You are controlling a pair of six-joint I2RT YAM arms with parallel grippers.
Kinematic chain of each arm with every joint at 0, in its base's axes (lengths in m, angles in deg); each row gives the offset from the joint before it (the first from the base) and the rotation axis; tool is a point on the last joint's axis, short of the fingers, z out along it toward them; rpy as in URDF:
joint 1: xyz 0 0 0.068 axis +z
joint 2: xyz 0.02 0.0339 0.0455 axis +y
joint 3: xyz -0.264 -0.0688 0 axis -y
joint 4: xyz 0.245 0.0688 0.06 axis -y
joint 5: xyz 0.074 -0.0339 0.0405 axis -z
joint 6: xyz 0.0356 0 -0.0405 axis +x
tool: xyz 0 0 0 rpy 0 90 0
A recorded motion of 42 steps. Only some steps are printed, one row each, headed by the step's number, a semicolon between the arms.
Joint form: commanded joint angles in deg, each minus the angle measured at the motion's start. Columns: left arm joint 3, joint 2, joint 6, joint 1, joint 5, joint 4; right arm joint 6, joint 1, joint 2, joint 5, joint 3, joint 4.
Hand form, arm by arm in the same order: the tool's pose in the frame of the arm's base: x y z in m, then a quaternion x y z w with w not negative. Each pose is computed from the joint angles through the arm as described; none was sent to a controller.
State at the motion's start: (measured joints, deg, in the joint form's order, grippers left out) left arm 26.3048 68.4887 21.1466 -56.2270 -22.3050 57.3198; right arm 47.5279 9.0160 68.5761 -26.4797 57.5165 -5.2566
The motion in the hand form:
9: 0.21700 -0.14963 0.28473 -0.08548 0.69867 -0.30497 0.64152; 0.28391 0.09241 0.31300 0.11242 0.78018 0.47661 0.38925
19: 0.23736 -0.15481 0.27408 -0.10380 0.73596 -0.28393 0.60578; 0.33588 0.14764 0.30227 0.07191 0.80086 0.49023 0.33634
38: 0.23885 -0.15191 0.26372 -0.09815 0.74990 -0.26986 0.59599; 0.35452 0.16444 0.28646 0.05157 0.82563 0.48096 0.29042
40: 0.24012 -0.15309 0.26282 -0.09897 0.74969 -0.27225 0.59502; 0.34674 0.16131 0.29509 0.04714 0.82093 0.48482 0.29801
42: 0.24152 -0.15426 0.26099 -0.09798 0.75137 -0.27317 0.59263; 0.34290 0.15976 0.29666 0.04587 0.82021 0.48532 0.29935
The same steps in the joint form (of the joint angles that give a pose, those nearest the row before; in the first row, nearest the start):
9: 9.73 -2.23 -53.37 19.17 3.70 -26.55; 4.20 5.94 4.99 -0.23 -3.39 8.94
19: 13.43 2.97 -56.27 20.87 4.14 -31.92; 3.81 12.11 20.99 -1.41 9.11 8.83
38: 12.36 3.53 -55.60 21.60 4.77 -32.65; 1.43 13.22 27.41 -4.00 14.47 3.93
40: 12.48 4.05 -55.86 21.56 4.90 -32.22; 1.34 13.22 25.18 -4.07 13.58 3.77
42: 12.56 4.65 -55.98 21.56 5.15 -31.97; 1.26 13.22 24.22 -4.11 12.85 3.72

